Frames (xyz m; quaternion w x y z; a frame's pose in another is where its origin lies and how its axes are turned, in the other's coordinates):
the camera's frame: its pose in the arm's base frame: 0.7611 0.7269 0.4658 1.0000 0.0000 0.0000 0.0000
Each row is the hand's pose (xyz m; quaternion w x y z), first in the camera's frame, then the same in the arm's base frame.
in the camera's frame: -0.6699 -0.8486 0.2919 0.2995 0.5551 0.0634 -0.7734
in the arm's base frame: 0.0912 -0.1217 0.7577 0.2995 0.5551 0.0634 -0.7734
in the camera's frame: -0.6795 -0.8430 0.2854 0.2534 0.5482 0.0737 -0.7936
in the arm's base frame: 0.0816 -0.1161 0.7512 0.2534 0.5482 0.0737 -0.7936
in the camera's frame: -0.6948 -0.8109 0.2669 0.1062 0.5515 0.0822 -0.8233
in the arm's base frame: 0.0663 -0.0840 0.7327 0.1062 0.5515 0.0822 -0.8233
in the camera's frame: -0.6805 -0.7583 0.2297 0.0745 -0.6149 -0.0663 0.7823
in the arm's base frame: 0.0806 -0.0314 0.6955 0.0745 -0.6149 -0.0663 0.7823
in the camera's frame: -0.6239 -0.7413 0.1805 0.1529 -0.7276 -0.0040 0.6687
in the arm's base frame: 0.1372 -0.0144 0.6463 0.1529 -0.7276 -0.0040 0.6687
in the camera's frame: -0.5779 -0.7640 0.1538 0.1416 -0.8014 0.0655 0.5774
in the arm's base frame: 0.1832 -0.0371 0.6196 0.1416 -0.8014 0.0655 0.5774
